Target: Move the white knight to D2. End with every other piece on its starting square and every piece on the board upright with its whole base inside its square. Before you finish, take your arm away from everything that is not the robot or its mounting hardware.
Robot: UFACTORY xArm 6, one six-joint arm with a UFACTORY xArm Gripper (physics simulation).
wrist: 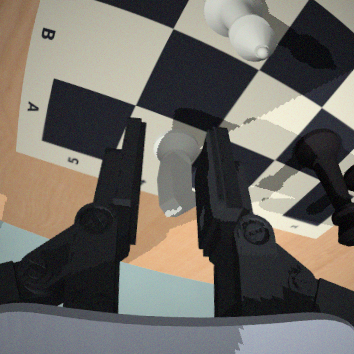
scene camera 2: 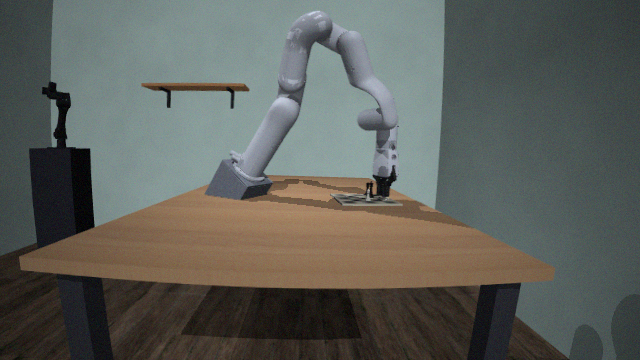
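Seen in the pictures: gripper, fingertip midpoint: (wrist: 172,148) (scene camera 2: 382,196); arm's base, link origin: (scene camera 2: 248,171).
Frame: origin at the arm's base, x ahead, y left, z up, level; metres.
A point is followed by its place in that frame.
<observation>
The white knight (wrist: 175,185) {z -0.059, x 0.483, y -0.147 m} stands upright on the light square A4, near the board's edge. My gripper (scene camera 2: 383,195) {z -0.074, x 0.477, y -0.150 m} (wrist: 172,148) {z -0.074, x 0.477, y -0.150 m} is low over the chessboard (scene camera 2: 350,204) {z -0.091, x 0.328, y -0.202 m} (wrist: 27,132) {z -0.089, x 0.501, y -0.219 m}, its fingers partly closed on either side of the knight. Thin gaps show between the knight and the fingers, so it is not gripped. In the scene view the gripper hides the knight. A white piece (wrist: 252,37) {z -0.050, x 0.417, y -0.149 m} with a small nub on its round top stands on the light square C4. A dark piece (wrist: 322,150) {z -0.079, x 0.460, y -0.080 m} stands to the right of my right finger. D2 cannot be picked out clearly.
Another dark piece (wrist: 350,177) {z -0.085, x 0.474, y -0.042 m} shows partly at the wrist view's right edge. In the scene view a white piece (scene camera 2: 368,194) {z -0.067, x 0.419, y -0.150 m} and a dark piece (scene camera 2: 370,185) {z -0.043, x 0.460, y -0.079 m} stand just left of the gripper. The wooden table (scene camera 2: 280,240) {z -0.095, x 0.046, y -0.523 m} extends around the board. A wall shelf (scene camera 2: 195,87) hangs behind.
</observation>
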